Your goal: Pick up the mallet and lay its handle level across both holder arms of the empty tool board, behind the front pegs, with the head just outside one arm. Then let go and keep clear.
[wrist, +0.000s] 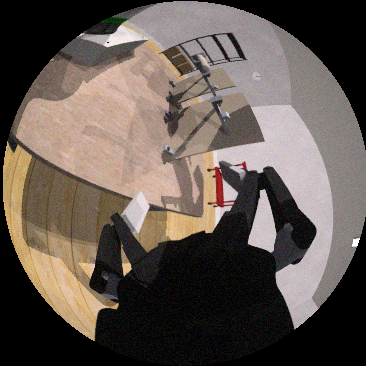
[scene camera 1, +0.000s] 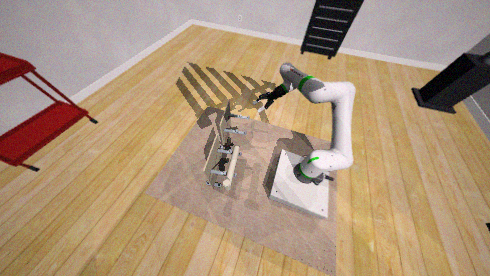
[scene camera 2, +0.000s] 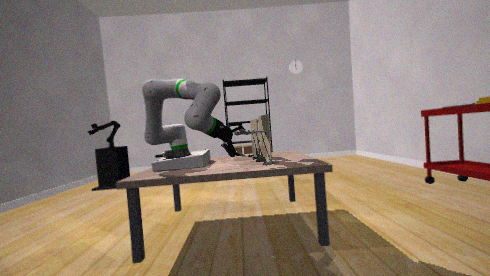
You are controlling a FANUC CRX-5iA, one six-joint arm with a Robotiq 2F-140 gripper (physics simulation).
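Where they show: gripper, fingertip midpoint: [wrist: 181, 184] [scene camera 1: 255, 107] [scene camera 2: 245, 144]; arm's base at its link origin: [scene camera 1: 304, 173] [scene camera 2: 181, 156].
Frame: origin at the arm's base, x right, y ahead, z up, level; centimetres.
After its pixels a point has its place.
The mallet appears to be the cream rod-shaped tool [scene camera 1: 233, 162] @[x -17.1, y 46.4, z 17.8 cm] [wrist: 202, 63] @[x -7.3, y 46.3, z 15.9 cm], resting across the arms of the occupied board; I cannot make out its head clearly. The empty tool board [scene camera 1: 226, 117] @[x 13.8, y 64.2, z 19.0 cm] [scene camera 2: 265, 137] @[x 16.4, y 64.6, z 10.1 cm] [wrist: 235, 110] @[x 11.0, y 63.7, z 19.8 cm] stands upright beside the occupied one, with two grey holder arms. In the first scene view, the first arm [scene camera 1: 239, 116] @[x 21.4, y 56.9, z 15.1 cm] and second arm [scene camera 1: 235, 132] @[x 6.4, y 54.4, z 14.7 cm] point toward the robot side. My gripper [scene camera 1: 258, 106] @[x 42.1, y 49.5, z 7.8 cm] [scene camera 2: 241, 142] @[x 42.1, y 49.5, z 7.8 cm] [wrist: 181, 184] @[x 42.1, y 49.5, z 7.8 cm] is open and empty, tilted down, on the arm side of the empty board and apart from it. The mallet lies beyond the empty board in the wrist view.
The table [scene camera 1: 175, 185] @[x -36.9, y 83.7, z -7.8 cm] [scene camera 2: 225, 176] @[x 42.5, y 36.2, z -9.8 cm] carries both boards and the robot's white base plate [scene camera 1: 300, 195] @[x -16.5, y 0.6, z 0.6 cm] [scene camera 2: 182, 160] @[x 13.2, y 4.3, z -1.8 cm]. A red cart [scene camera 1: 45, 127] [scene camera 2: 455, 166] [wrist: 219, 187] stands on the floor away from the table. A black shelf rack [scene camera 2: 245, 82] and black cabinet [scene camera 2: 112, 165] stand farther off.
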